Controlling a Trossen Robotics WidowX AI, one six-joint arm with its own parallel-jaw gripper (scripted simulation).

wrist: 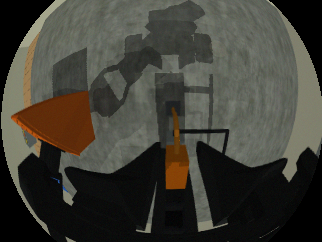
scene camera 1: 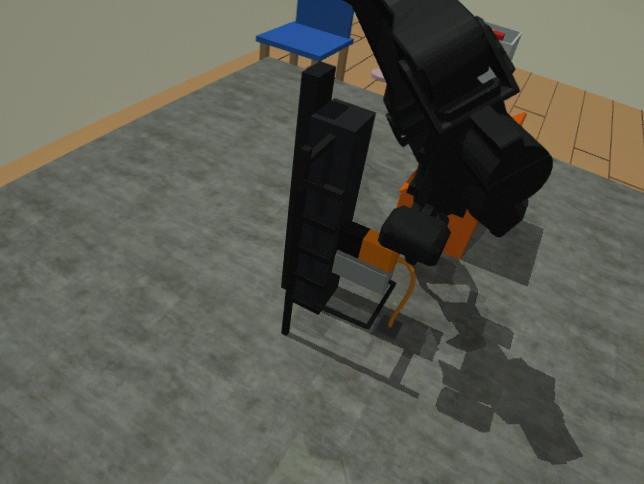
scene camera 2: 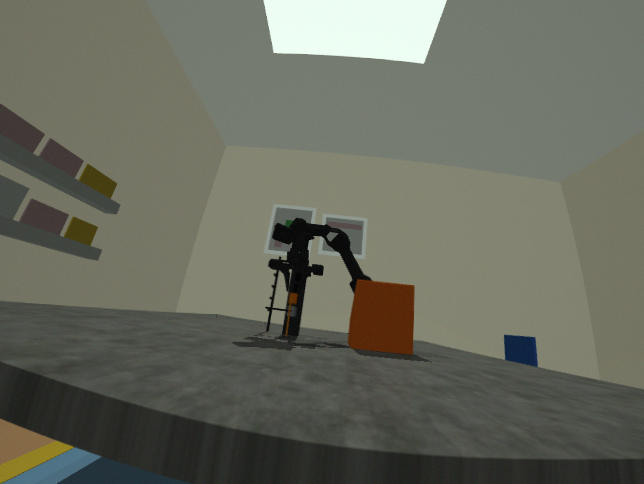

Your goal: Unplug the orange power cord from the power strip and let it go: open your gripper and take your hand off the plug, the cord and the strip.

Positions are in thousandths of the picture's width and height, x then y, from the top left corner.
Labels:
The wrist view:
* my gripper: 554, 605
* orange plug: 551, 684

